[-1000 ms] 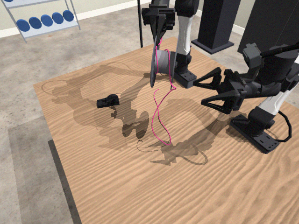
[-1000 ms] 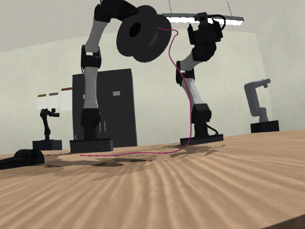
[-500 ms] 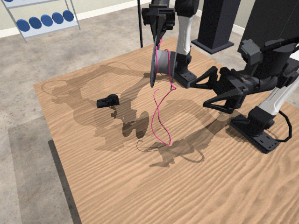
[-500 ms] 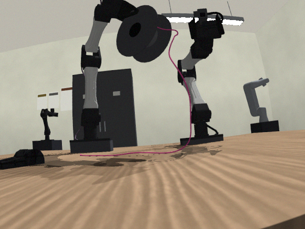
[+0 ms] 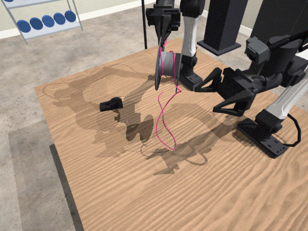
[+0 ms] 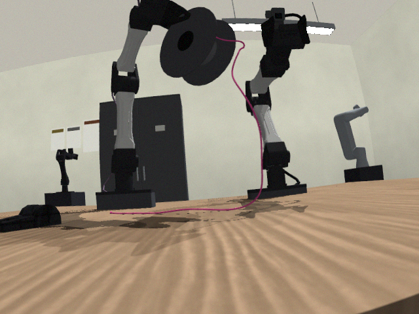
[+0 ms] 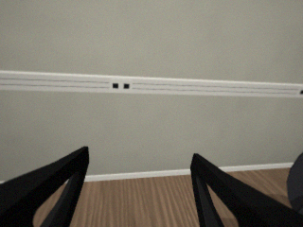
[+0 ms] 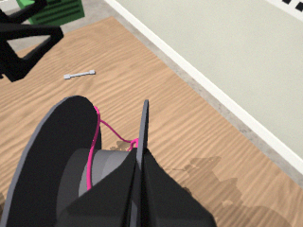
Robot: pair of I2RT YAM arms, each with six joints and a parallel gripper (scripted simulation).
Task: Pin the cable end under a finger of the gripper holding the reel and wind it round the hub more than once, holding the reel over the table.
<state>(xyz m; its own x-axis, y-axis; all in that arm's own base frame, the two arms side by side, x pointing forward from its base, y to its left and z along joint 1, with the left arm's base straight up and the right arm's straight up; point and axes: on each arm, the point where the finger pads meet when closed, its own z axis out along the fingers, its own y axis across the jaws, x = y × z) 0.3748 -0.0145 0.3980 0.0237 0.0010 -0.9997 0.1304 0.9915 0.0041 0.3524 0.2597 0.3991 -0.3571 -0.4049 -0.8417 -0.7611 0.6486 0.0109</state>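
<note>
My right gripper is now 3 cm past the dark grey reel, 1 cm to the right of it and 7 cm above it. From my right hand the other things lie so: small grey tool (10 cm ahead, 51 cm to the left, 45 cm below); then small black device (12 cm ahead, 31 cm to the right, 43 cm below).
</note>
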